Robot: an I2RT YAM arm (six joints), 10 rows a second.
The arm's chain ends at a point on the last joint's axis. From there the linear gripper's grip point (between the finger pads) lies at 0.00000 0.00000 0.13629 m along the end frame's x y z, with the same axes.
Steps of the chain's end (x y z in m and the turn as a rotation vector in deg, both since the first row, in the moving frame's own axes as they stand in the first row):
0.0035 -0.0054 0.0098 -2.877 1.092 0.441
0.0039 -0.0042 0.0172 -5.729 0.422 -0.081
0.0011 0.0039 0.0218 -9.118 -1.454 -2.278
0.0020 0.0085 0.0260 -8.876 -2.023 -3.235
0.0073 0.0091 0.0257 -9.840 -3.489 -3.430
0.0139 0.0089 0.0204 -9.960 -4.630 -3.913
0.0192 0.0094 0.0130 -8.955 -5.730 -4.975
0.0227 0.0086 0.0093 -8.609 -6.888 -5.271
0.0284 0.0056 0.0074 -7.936 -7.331 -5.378
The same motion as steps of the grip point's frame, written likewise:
0.0061 0.0015 0.0096 -2.877 1.092 0.441
0.0049 0.0094 0.0165 -5.729 0.422 -0.081
-0.0019 0.0256 0.0200 -9.118 -1.454 -2.278
-0.0022 0.0296 0.0243 -8.876 -2.023 -3.235
-0.0003 0.0326 0.0234 -9.840 -3.489 -3.430
0.0038 0.0328 0.0179 -9.960 -4.630 -3.913
0.0066 0.0311 0.0107 -8.955 -5.730 -4.975
0.0074 0.0297 0.0068 -8.609 -6.888 -5.271
0.0120 0.0252 0.0050 -7.936 -7.331 -5.378

